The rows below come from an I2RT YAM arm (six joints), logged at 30 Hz.
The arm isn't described. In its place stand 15 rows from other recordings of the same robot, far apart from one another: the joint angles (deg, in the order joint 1, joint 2, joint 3, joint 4, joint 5, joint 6), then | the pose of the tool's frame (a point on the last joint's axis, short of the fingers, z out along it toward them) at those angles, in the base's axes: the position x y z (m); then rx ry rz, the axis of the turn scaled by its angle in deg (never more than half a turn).
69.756 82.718 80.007 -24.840 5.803 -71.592 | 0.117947, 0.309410, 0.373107, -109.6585, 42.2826, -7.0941
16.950 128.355 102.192 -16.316 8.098 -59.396 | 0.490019, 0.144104, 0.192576, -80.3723, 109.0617, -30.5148
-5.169 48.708 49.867 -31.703 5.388 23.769 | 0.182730, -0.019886, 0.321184, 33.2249, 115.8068, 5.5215
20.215 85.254 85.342 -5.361 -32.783 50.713 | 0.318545, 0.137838, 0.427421, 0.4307, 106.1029, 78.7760
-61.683 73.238 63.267 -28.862 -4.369 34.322 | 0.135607, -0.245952, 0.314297, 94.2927, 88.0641, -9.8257
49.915 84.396 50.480 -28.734 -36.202 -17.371 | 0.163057, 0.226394, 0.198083, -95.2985, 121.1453, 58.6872
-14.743 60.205 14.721 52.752 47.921 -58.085 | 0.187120, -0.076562, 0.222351, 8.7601, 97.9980, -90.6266
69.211 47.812 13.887 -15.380 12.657 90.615 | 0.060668, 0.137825, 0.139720, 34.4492, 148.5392, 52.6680
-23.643 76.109 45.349 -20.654 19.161 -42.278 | 0.238038, -0.116964, 0.211907, -15.5437, 149.4920, -49.8230
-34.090 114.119 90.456 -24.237 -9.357 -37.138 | 0.375519, -0.247161, 0.230108, -8.0749, 138.8624, -21.9088
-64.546 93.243 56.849 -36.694 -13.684 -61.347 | 0.136256, -0.266662, 0.176116, 1.6107, 159.7764, -12.4335
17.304 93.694 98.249 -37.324 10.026 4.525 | 0.353350, 0.103592, 0.397193, -7.7800, 121.9722, 2.0961
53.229 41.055 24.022 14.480 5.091 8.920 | 0.111539, 0.143978, 0.267619, -32.2809, 90.0589, 43.5452
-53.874 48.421 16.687 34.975 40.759 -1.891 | 0.090608, -0.163559, 0.238859, 70.9184, 65.0934, -73.7544
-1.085 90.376 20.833 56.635 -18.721 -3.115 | 0.268739, 0.006339, 0.144855, -15.1570, 101.4520, 13.7845
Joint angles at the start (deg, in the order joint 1, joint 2, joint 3, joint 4, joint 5, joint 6):
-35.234, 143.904, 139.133, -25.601, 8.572, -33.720
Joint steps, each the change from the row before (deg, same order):
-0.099, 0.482, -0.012, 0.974, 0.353, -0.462
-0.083, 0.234, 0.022, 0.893, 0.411, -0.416
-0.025, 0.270, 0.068, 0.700, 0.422, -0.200
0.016, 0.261, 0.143, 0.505, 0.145, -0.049
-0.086, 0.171, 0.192, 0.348, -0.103, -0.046
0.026, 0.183, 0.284, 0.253, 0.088, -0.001
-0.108, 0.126, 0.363, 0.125, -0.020, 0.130
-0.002, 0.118, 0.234, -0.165, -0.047, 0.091
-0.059, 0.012, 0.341, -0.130, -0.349, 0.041
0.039, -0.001, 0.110, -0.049, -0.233, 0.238
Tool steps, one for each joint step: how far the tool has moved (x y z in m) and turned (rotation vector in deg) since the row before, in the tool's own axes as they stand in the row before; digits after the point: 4 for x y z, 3 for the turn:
0.0018, 0.0003, 0.0035, 0.625, -0.142, -0.340
0.0004, -0.0008, 0.0017, 0.775, -0.277, -0.268
0.0004, 0.0000, 0.0017, 0.643, -0.149, -0.105
0.0000, 0.0004, 0.0013, 0.326, -0.239, 0.010
0.0001, -0.0008, 0.0008, 0.182, -0.308, 0.057
-0.0007, -0.0001, 0.0004, 0.254, -0.251, 0.048
-0.0004, -0.0016, 0.0001, 0.261, -0.242, 0.241
-0.0001, 0.0000, 0.0002, -0.065, 0.014, 0.084
-0.0010, -0.0013, -0.0007, -0.135, -0.326, 0.101
-0.0007, 0.0001, -0.0003, -0.184, -0.204, 0.231

